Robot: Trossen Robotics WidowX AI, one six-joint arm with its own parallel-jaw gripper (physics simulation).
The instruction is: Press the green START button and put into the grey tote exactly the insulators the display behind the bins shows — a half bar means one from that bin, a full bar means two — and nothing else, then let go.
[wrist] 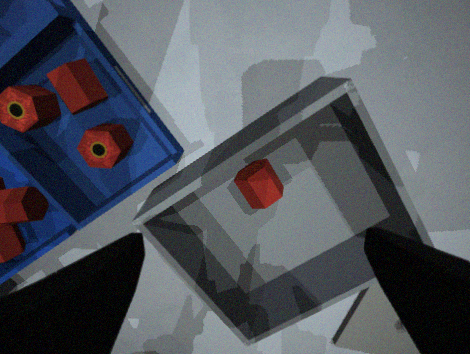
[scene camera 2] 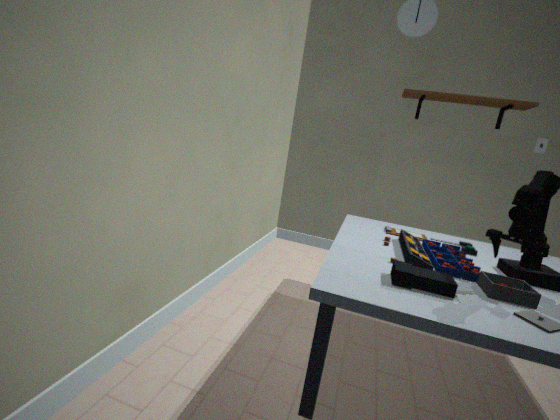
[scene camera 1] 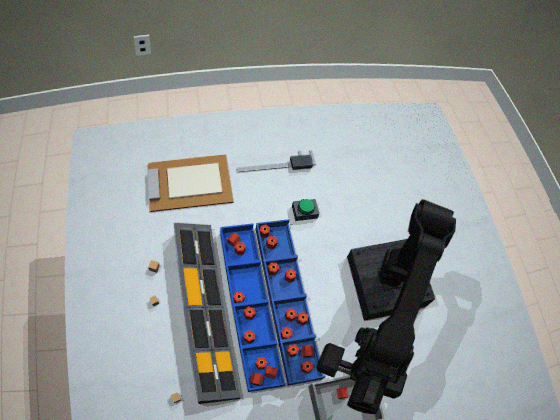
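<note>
The grey tote (scene camera 1: 315,400) (scene camera 2: 510,295) (wrist: 240,142) holds one red insulator (scene camera 1: 342,393) (wrist: 259,185) lying on its floor. My gripper (wrist: 255,241) is open and empty above the tote, its fingers wide apart. The green START button (scene camera 1: 306,206) stands beyond the bins' far end. Two rows of blue bins (scene camera 1: 247,280) (wrist: 150,135) hold red insulators, some upright, some on their sides. The second bin of the display-side row holds one. The display (scene camera 1: 194,227) shows a full orange bar (scene camera 1: 192,286) in its second row, left cell, and two half bars (scene camera 1: 204,362) (scene camera 1: 223,361) in the nearest row. Its other cells are dark.
A clipboard (scene camera 1: 195,181) and a caliper (scene camera 1: 301,161) lie beyond the bins. Small tan blocks (scene camera 1: 153,266) (scene camera 1: 154,301) (scene camera 1: 175,398) lie beside the display. In the second scene view, a black box (scene camera 2: 424,279) and a flat plate (scene camera 2: 540,321) lie near the table's edge.
</note>
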